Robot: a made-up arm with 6 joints. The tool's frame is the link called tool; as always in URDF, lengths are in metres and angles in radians. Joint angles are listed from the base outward.
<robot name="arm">
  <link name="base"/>
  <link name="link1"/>
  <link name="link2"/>
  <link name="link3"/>
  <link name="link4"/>
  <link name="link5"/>
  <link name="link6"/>
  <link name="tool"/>
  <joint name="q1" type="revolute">
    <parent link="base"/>
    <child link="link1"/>
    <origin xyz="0 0 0.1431" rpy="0 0 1.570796"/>
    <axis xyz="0 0 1"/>
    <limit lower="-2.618" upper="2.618"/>
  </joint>
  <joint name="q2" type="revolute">
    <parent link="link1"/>
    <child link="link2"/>
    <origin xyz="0 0 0" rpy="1.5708 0 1.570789"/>
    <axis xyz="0 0 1"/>
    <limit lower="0" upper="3.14"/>
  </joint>
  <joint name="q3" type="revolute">
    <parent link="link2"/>
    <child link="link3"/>
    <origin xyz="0.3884 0.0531 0" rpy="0 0 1.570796"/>
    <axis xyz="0 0 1"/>
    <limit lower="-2.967" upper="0"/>
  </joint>
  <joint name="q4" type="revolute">
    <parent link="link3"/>
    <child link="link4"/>
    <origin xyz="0.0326 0.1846 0" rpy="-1.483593 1.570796 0"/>
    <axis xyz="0 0 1"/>
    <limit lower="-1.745" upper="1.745"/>
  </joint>
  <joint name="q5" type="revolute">
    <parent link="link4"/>
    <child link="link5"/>
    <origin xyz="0 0 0" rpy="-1.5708 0 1.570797"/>
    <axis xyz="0 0 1"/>
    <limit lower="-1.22" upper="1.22"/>
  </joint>
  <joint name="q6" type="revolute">
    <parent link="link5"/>
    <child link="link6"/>
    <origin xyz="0.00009 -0.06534 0" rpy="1.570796 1.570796 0"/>
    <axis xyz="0 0 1"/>
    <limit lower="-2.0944" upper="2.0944"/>
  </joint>
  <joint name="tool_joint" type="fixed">
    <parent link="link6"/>
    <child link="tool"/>
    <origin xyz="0 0 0" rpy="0 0 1.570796"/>
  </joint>
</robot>
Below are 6 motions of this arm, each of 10 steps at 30 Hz.
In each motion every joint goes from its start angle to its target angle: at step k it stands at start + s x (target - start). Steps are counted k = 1, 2, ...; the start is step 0. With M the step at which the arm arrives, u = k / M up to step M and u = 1 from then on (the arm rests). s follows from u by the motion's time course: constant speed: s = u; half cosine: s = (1 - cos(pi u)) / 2; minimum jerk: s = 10 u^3 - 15 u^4 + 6 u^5.
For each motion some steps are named. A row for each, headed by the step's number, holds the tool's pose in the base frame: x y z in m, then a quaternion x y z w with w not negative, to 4 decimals.
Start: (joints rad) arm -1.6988 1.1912 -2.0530 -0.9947 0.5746 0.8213
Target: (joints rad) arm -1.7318 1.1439 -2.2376 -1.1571 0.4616 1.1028
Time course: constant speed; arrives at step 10
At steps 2, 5, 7, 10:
2: -0.0338 -0.0306 0.7252 0.4458 0.1338 -0.7459 0.4765
5: -0.0302 -0.0093 0.7346 0.4101 0.0937 -0.7518 0.5077
7: -0.0274 0.0053 0.7402 0.3848 0.0686 -0.7542 0.5277
10: -0.0226 0.0276 0.7472 0.3447 0.0335 -0.7555 0.5561

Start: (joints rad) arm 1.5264 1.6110 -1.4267 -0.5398 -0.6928 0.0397
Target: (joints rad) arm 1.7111 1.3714 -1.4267 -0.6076 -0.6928 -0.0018
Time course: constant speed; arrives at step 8
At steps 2, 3, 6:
2: -0.0225 0.2842 0.5754 -0.4760 0.1295 0.5413 0.6809
3: -0.0291 0.2706 0.5835 -0.4697 0.1119 0.5474 0.6836
6: -0.0448 0.2274 0.6055 -0.4475 0.0604 0.5648 0.6907

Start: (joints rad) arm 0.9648 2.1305 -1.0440 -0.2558 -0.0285 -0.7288
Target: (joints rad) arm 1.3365 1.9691 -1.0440 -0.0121 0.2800 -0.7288
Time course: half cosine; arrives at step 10
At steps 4, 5, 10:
4: 0.1805 0.3469 0.2603 -0.8070 0.5243 0.0198 0.2710
5: 0.1582 0.3514 0.2684 -0.8144 0.5184 0.0295 0.2592
10: 0.0850 0.3552 0.2939 -0.8394 0.4949 0.0644 0.2151

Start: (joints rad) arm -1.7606 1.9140 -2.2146 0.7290 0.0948 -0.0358
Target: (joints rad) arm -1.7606 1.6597 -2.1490 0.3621 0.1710 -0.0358
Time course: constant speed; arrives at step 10
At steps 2, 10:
2: -0.0688 -0.3815 0.6133 0.5259 0.2407 -0.4251 0.6963
10: -0.0517 -0.2901 0.6671 0.4579 0.2974 -0.5397 0.6408

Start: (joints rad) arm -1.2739 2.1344 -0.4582 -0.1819 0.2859 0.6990
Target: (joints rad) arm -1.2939 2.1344 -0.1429 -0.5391 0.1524 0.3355
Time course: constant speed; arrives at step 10
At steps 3, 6, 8, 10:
3: 0.0603 -0.2171 0.1944 -0.6981 -0.6939 -0.0507 0.1693
6: 0.0525 -0.1979 0.1969 -0.6168 -0.7610 -0.0789 0.1850
8: 0.0479 -0.1850 0.1996 -0.5589 -0.8003 -0.1021 0.1916
10: 0.0436 -0.1721 0.2030 -0.4987 -0.8348 -0.1283 0.1947

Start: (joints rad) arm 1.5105 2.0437 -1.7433 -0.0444 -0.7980 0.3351
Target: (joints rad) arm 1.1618 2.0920 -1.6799 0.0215 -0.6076 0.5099
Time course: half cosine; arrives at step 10
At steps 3, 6, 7, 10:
3: 0.0605 0.4655 0.4672 -0.2673 0.4233 0.6780 0.5382
6: 0.1361 0.4588 0.4450 -0.2262 0.5100 0.6320 0.5379
7: 0.1594 0.4538 0.4380 -0.2098 0.5356 0.6173 0.5366
10: 0.1934 0.4441 0.4276 -0.1826 0.5721 0.5955 0.5337

